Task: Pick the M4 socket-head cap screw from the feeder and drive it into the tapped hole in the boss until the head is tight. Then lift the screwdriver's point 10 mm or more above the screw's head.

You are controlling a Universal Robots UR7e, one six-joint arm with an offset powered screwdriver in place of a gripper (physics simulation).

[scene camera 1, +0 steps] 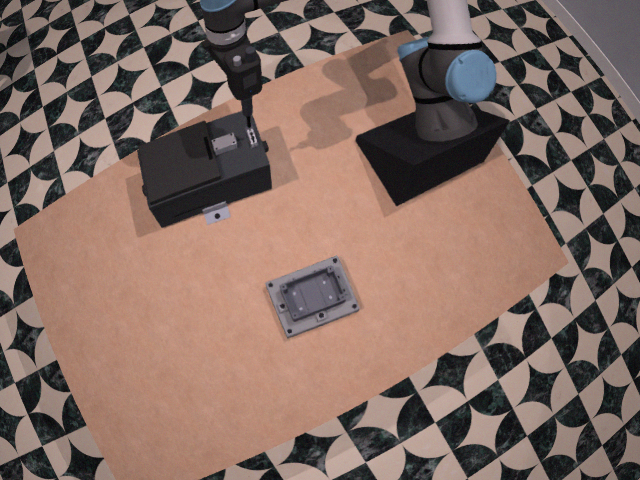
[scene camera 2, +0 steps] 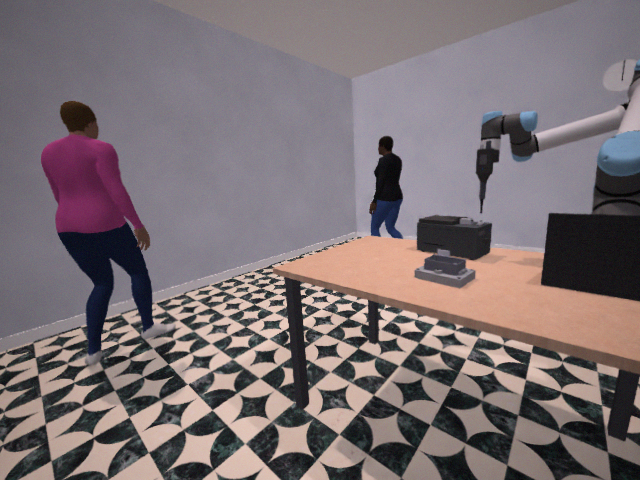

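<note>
The black screw feeder [scene camera 1: 209, 193] [scene camera 2: 449, 238] stands at the back of the table, with a small silver slotted pick-up part [scene camera 1: 251, 136] on its top. My screwdriver's point [scene camera 1: 249, 125] [scene camera 2: 481, 211] hangs nearly upright a little above the feeder's top, close to that part. The M4 screw is too small to make out, and I cannot tell whether one is on the point. A dark open housing [scene camera 1: 310, 295] [scene camera 2: 445, 264] sits on a grey base plate [scene camera 1: 305, 328] [scene camera 2: 442, 276]. Small dark holes show there; I cannot tell which is the tapped hole in the boss.
A silver bracket [scene camera 1: 217, 214] [scene camera 2: 443, 253] juts from the feeder's front. The arm's black pedestal [scene camera 1: 413, 173] [scene camera 2: 589, 255] stands on the table [scene camera 1: 206, 361] [scene camera 2: 516, 304]. A person in pink [scene camera 2: 87, 180] and one in black [scene camera 2: 388, 178] stand beyond the table.
</note>
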